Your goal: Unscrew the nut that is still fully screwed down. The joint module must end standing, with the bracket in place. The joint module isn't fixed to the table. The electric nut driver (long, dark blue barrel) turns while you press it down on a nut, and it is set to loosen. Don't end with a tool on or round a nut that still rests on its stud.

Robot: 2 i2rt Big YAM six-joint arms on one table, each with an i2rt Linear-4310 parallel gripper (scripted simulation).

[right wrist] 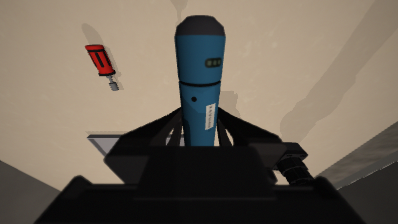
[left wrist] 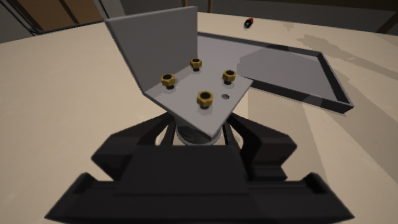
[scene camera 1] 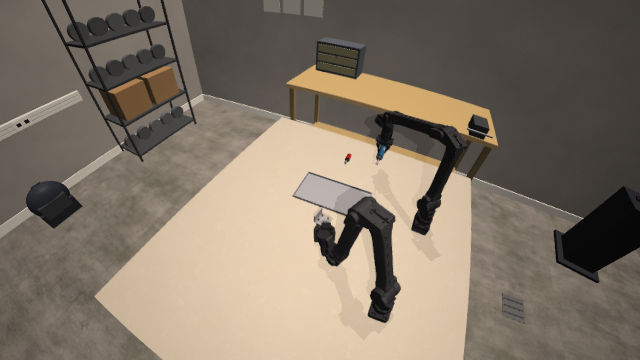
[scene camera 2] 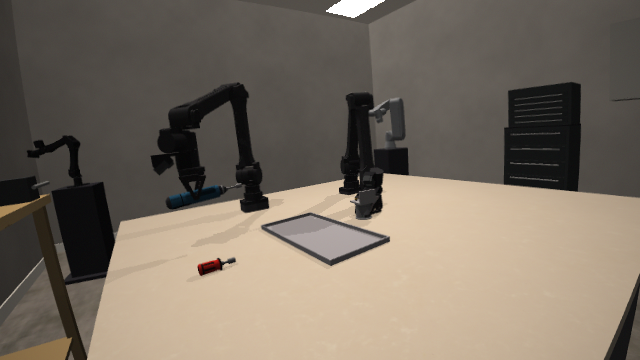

Observation:
In view: the left gripper (left wrist: 199, 112), the right gripper (right wrist: 199, 111), a bracket (left wrist: 152, 45), a grey tray (scene camera 2: 307, 232) and a dark blue nut driver (scene camera 2: 184, 199).
The grey tray also shows in the left wrist view (left wrist: 307, 70) and in scene camera 1 (scene camera 1: 330, 194). The dark blue nut driver shows as well in the right wrist view (right wrist: 200, 40). The right wrist view misses the bracket, which is hidden by the right gripper. The left wrist view misses the dark blue nut driver: it is out of frame.

